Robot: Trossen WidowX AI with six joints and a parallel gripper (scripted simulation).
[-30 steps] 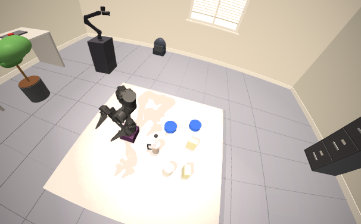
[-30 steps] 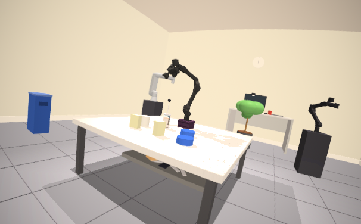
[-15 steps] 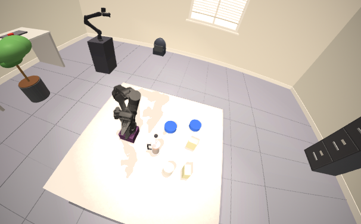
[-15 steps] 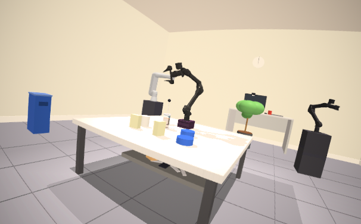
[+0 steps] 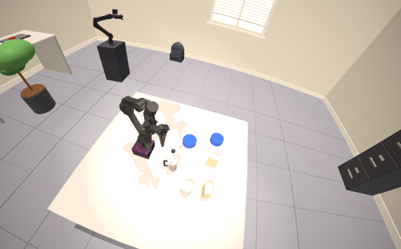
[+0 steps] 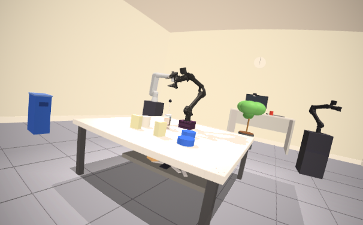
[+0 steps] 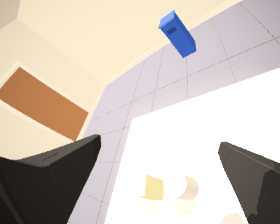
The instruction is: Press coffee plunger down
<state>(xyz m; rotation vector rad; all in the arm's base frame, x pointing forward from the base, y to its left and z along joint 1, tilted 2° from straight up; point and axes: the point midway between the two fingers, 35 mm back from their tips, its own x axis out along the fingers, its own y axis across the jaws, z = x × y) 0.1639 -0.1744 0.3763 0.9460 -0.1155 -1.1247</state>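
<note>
Right now my gripper tip is 40 mm short of the coffee press, 110 mm to the right of it and 310 mm above it. From my gripper tip the other things lie so: white cup 200 mm ahead, 30 mm to the right, 390 mm below.
</note>
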